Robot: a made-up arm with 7 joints. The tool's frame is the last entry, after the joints.
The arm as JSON. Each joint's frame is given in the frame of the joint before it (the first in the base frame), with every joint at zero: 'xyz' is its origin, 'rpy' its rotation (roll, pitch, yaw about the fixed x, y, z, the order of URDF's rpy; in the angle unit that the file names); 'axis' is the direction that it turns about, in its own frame. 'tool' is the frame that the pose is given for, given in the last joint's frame.
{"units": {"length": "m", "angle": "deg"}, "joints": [
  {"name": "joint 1", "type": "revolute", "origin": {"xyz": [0.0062, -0.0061, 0.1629], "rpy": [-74.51, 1.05, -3.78]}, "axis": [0.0, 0.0, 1.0]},
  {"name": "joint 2", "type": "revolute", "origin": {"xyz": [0.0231, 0.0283, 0.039], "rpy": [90.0, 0.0, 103.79]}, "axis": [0.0, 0.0, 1.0]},
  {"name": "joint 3", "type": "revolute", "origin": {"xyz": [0.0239, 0.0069, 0.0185], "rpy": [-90.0, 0.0, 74.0]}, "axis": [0.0, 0.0, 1.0]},
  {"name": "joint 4", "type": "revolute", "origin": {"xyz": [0.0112, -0.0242, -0.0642], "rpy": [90.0, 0.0, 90.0]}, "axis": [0.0, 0.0, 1.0]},
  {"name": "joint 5", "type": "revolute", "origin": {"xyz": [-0.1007, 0.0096, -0.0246], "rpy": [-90.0, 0.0, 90.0]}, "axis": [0.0, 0.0, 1.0]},
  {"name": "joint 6", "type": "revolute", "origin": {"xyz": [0.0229, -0.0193, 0.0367], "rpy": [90.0, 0.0, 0.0]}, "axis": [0.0, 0.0, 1.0]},
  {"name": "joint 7", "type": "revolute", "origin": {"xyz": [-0.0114, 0.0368, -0.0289], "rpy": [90.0, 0.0, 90.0]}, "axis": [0.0, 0.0, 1.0]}
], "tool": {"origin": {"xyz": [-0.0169, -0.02, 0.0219], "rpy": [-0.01, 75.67, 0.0]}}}
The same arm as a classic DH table. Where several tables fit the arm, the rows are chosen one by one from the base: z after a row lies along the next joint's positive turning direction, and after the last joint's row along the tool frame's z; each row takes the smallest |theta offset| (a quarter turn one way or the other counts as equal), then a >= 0, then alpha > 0; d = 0 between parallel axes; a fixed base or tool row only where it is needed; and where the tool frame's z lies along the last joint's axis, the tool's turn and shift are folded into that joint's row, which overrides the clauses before.
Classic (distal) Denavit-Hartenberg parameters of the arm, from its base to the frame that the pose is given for. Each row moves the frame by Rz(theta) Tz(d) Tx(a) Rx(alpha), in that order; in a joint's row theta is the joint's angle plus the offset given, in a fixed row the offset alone. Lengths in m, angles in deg.
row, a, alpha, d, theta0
base (fixed), 0.0066, -74.51, 0.1645, -4.07
joint 1, -0.022, -90, 0.0331, -75.12
joint 2, -0.0132, 90, 0.0477, 74
joint 3, 0.0242, -90, -0.0853, 90
joint 4, 0.0096, -90, -0.0134, -90
joint 5, 0.0229, 90, 0.1374, 0
joint 6, 0.0368, 90, -0.0096, 90
joint 7, 0.02, -75.67, 0.0148, -89.99
tool (fixed), 0, 0, -0.0174, 90

